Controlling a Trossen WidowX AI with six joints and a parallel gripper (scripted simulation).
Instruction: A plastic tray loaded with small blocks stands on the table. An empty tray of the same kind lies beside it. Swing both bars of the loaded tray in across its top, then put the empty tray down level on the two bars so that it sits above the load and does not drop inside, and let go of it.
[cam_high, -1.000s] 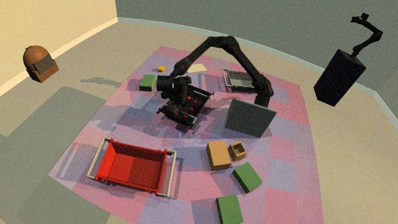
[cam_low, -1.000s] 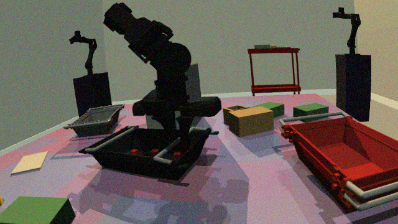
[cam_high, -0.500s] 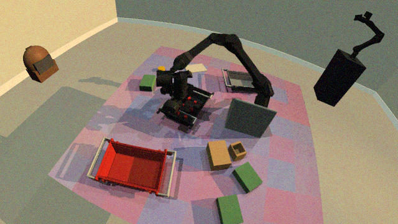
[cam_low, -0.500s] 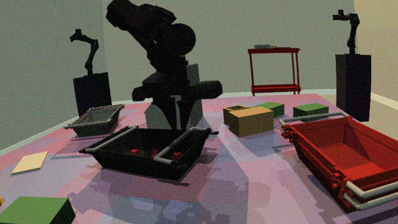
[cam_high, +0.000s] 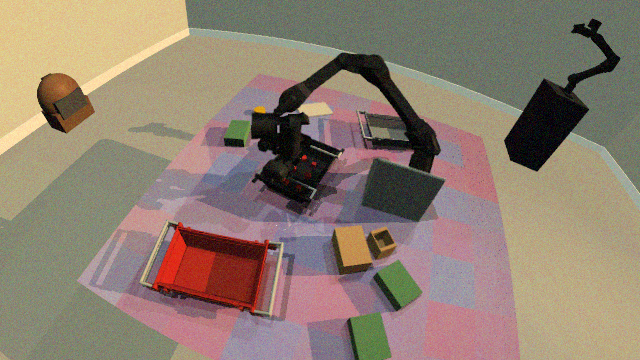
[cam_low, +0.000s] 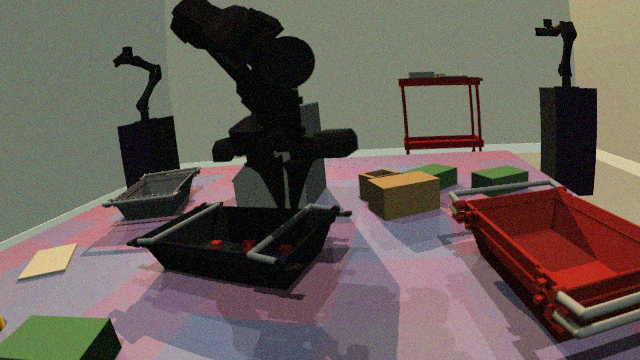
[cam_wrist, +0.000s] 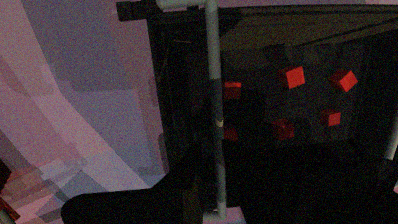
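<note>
The grey tray is 480 mm to the right of my gripper tip, 300 mm behind it and 40 mm below it. Round my gripper tip: cream tile 500 mm to the right, 80 mm below, 80 mm ahead.
</note>
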